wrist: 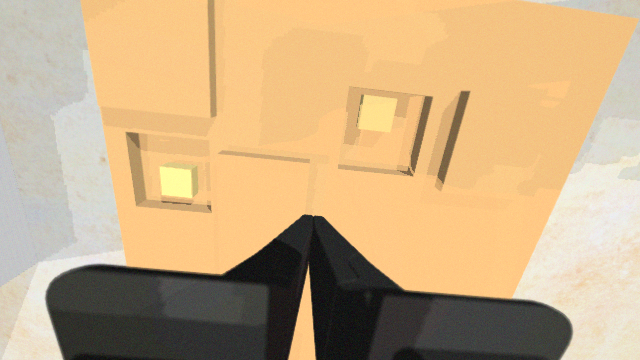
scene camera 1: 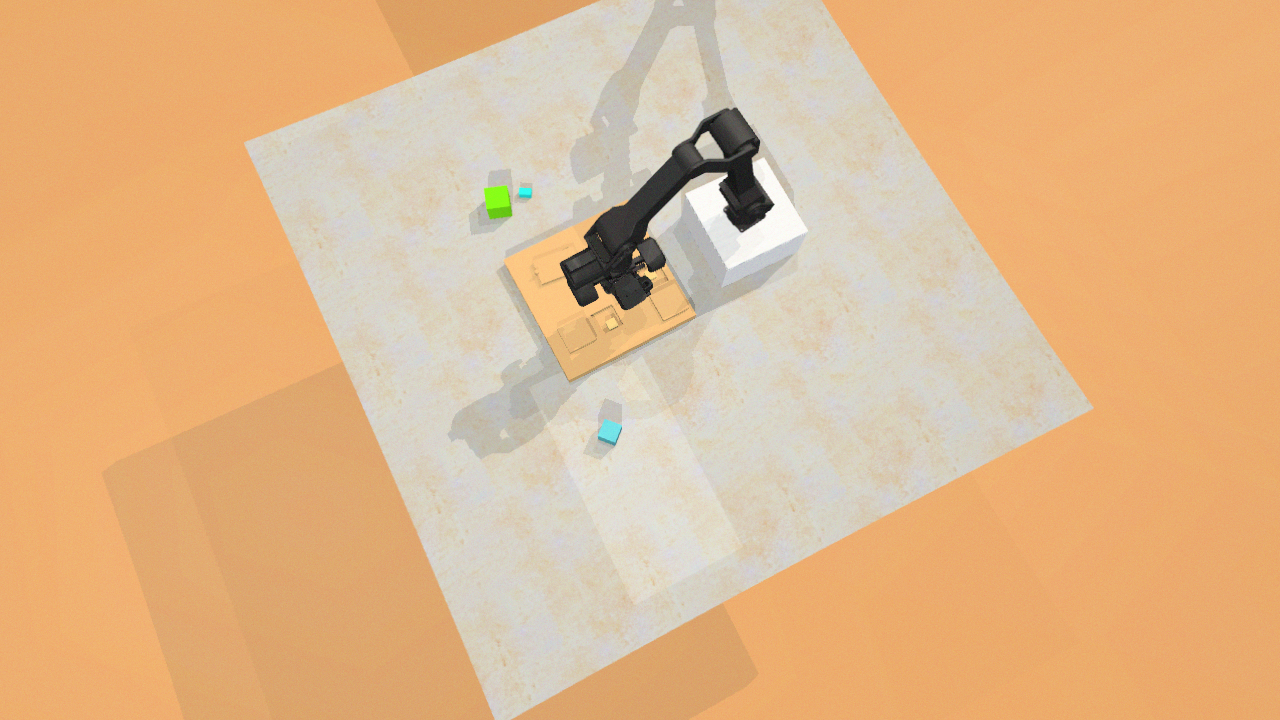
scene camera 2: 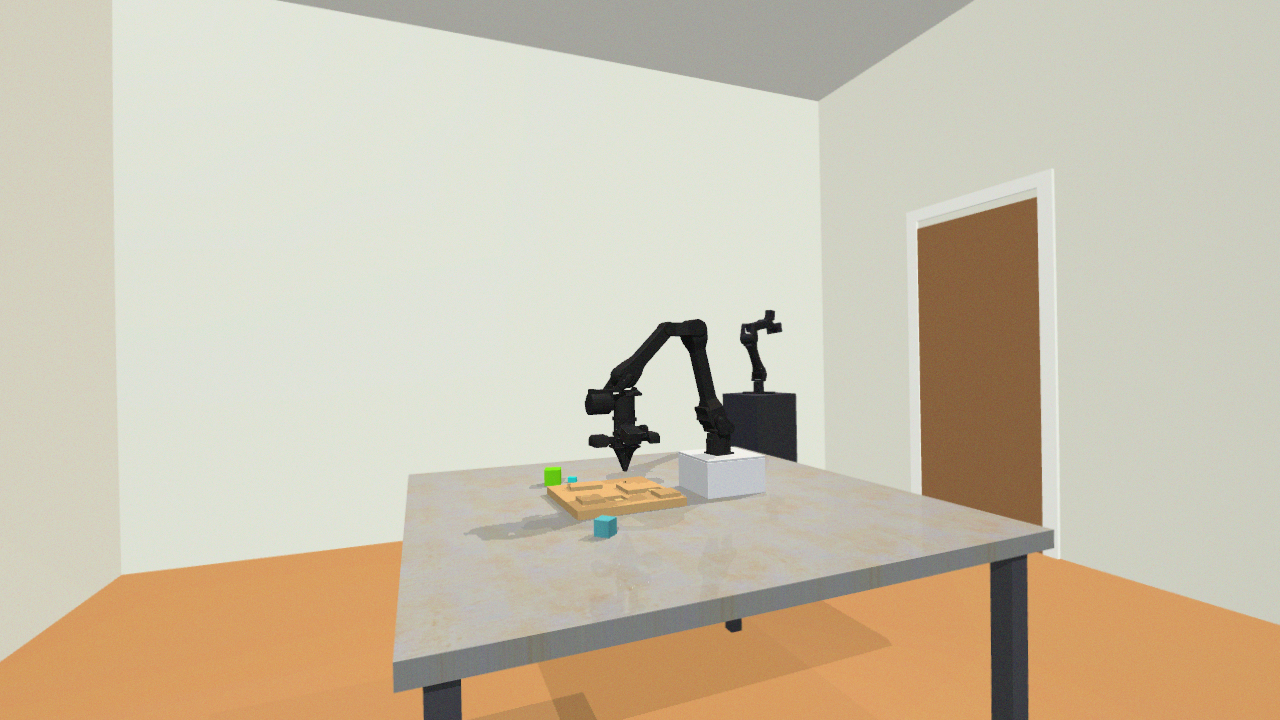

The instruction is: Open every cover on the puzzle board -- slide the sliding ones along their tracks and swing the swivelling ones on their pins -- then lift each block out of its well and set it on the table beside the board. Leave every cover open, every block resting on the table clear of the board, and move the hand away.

My gripper is shut, holding nothing. Also in view: a tan puzzle board.
My gripper is seen too in the wrist view and in scene camera 2.
